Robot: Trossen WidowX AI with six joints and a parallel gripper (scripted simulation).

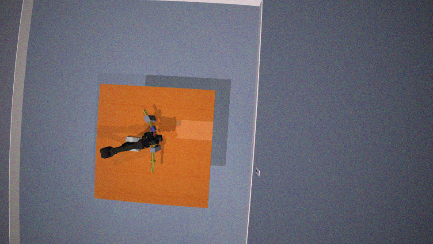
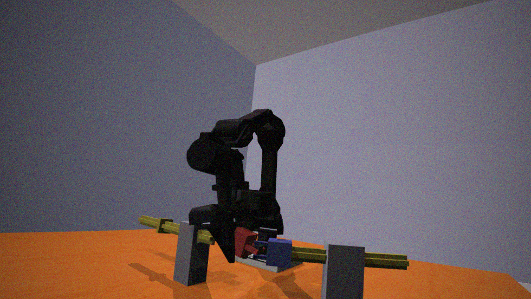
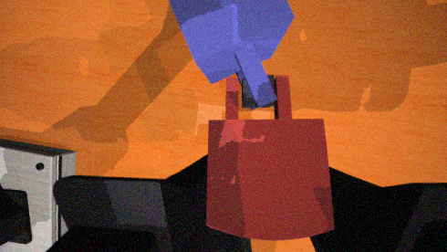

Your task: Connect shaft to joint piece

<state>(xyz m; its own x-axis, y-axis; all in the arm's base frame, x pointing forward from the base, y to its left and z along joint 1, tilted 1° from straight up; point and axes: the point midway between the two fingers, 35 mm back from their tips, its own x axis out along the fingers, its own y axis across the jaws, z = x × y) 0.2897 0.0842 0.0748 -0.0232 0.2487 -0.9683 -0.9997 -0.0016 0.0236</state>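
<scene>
Right now the dark red square joint piece is 1 cm to the left of my gripper tip and 3 cm above it.
</scene>
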